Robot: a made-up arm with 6 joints.
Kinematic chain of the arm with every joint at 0, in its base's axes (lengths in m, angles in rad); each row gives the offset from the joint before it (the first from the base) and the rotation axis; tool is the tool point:
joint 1: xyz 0 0 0.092 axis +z
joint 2: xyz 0 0.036 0 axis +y
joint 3: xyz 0 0 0.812 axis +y
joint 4: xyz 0 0 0.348 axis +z
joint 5: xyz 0 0 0 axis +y
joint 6: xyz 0 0 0.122 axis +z
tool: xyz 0 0 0
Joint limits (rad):
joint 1: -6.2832..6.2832
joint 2: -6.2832..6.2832
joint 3: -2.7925..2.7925
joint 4: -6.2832..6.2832
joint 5: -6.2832..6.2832
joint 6: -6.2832..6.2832
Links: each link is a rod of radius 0.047 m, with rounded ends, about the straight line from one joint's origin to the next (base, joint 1, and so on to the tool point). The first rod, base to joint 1, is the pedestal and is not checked.
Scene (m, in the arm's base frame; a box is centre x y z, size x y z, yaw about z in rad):
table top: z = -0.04
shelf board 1: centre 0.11 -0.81 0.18 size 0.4 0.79 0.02 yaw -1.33
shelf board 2: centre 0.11 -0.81 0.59 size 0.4 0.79 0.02 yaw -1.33
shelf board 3: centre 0.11 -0.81 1 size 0.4 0.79 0.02 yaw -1.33
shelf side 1: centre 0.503 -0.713 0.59 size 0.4 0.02 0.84 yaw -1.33
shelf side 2: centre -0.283 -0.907 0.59 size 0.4 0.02 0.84 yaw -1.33
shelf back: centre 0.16 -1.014 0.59 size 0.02 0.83 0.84 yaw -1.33
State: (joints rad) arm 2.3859 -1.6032 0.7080 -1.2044 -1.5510 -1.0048
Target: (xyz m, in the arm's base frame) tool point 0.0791 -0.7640 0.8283
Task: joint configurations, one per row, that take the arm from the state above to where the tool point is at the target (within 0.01 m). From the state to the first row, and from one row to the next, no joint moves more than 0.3 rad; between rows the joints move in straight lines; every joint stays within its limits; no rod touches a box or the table.
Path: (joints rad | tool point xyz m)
1: 2.6653 -1.3635 0.8490 -1.2605 -1.5452 -1.0048 | 0.8188 -0.5936 0.5465
2: 2.9447 -1.1237 0.9900 -1.3165 -1.5395 -1.0048 | 0.7637 -0.3094 0.7877
3: 3.2241 -0.8840 1.1310 -1.3726 -1.5337 -1.0048 | 0.5759 -0.1084 0.9546
4: 3.5035 -0.6442 1.2720 -1.4286 -1.5280 -1.0048 | 0.3306 -0.0424 1.0373
5: 3.7829 -0.4045 1.4130 -1.4847 -1.5222 -1.0048 | 0.1148 -0.1107 1.0360
6: 4.0623 -0.1647 1.5539 -1.5408 -1.5165 -1.0048 | -0.0045 -0.2666 0.9606
7: 4.3417 0.0750 1.6949 -1.5968 -1.5107 -1.0048 | -0.0010 -0.4379 0.8283
8: 4.4324 0.2135 1.4920 -1.5264 -1.4706 -1.0048 | 0.0048 -0.5525 0.8425
9: 4.5231 0.3520 1.2890 -1.4560 -1.4304 -1.0048 | 0.0318 -0.6629 0.8424
10: 4.6137 0.4904 1.0860 -1.3855 -1.3903 -1.0048 | 0.0791 -0.7640 0.8283

